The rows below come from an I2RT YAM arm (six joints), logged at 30 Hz.
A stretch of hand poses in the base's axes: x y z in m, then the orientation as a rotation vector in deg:
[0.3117 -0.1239 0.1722 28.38 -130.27 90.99]
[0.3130 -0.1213 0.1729 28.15 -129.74 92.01]
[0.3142 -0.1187 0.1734 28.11 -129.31 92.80]
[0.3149 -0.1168 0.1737 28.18 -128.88 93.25]
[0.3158 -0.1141 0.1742 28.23 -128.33 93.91]
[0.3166 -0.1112 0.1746 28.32 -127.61 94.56]
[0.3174 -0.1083 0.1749 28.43 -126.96 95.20]
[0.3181 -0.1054 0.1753 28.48 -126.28 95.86]
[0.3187 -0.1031 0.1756 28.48 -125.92 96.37]
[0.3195 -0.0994 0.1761 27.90 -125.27 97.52]
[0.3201 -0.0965 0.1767 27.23 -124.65 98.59]
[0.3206 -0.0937 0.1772 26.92 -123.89 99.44]
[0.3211 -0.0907 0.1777 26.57 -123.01 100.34]
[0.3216 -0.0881 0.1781 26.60 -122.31 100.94]
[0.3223 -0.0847 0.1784 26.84 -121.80 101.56]
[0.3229 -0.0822 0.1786 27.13 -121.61 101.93]
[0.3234 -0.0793 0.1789 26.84 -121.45 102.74]
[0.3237 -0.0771 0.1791 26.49 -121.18 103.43]
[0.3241 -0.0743 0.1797 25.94 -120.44 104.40]
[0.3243 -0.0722 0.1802 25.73 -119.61 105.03]
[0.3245 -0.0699 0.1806 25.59 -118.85 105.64]
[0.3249 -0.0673 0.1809 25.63 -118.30 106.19]
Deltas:
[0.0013 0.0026 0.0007 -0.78 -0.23 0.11]
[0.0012 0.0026 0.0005 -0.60 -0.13 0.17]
[0.0007 0.0019 0.0003 -0.42 0.07 0.10]
[0.0009 0.0027 0.0005 -0.59 0.04 0.14]
[0.0008 0.0029 0.0004 -0.66 0.16 0.12]
[0.0008 0.0029 0.0003 -0.62 0.12 0.15]
[0.0007 0.0029 0.0004 -0.65 0.11 0.12]
[0.0006 0.0023 0.0003 -0.42 -0.04 0.11]
[0.0008 0.0037 0.0005 -0.94 -0.36 -0.06]
[0.0006 0.0029 0.0006 -0.90 -0.38 -0.13]
[0.0005 0.0028 0.0005 -0.83 -0.06 -0.04]
[0.0005 0.0030 0.0005 -0.92 -0.03 -0.08]
[0.0005 0.0026 0.0004 -0.64 0.13 0.08]
[0.0007 0.0034 0.0003 -0.51 0.06 0.28]
[0.0006 0.0025 0.0002 -0.22 0.01 0.29]
[0.0005 0.0029 0.0003 -0.48 -0.43 0.15]
[0.0003 0.0022 0.0002 -0.49 -0.32 0.03]
[0.0004 0.0028 0.0006 -0.90 -0.26 -0.10]
[0.0002 0.0021 0.0005 -0.75 0.09 -0.08]
[0.0002 0.0023 0.0004 -0.70 0.08 -0.03]
[0.0004 0.0026 0.0003 -0.53 0.05 0.12]

